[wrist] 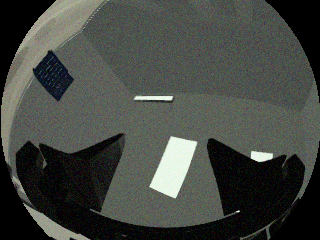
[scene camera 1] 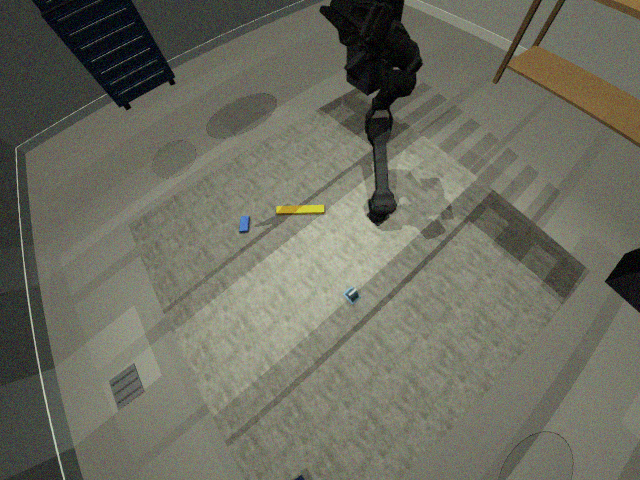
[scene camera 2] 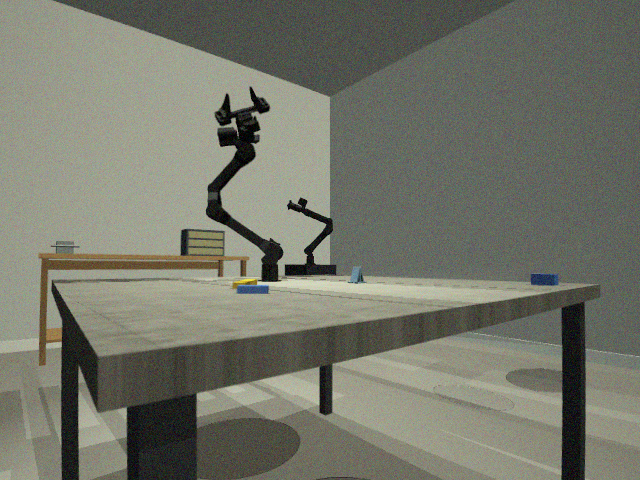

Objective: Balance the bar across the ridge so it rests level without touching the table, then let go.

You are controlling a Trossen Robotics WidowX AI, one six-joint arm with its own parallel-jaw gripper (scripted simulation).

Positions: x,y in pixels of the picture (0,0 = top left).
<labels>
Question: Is my gripper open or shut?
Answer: Open.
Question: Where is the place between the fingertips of my gripper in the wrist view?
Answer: At 167,141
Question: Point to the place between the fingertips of my gripper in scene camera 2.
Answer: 239,90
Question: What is my gripper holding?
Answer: Nothing.
</labels>
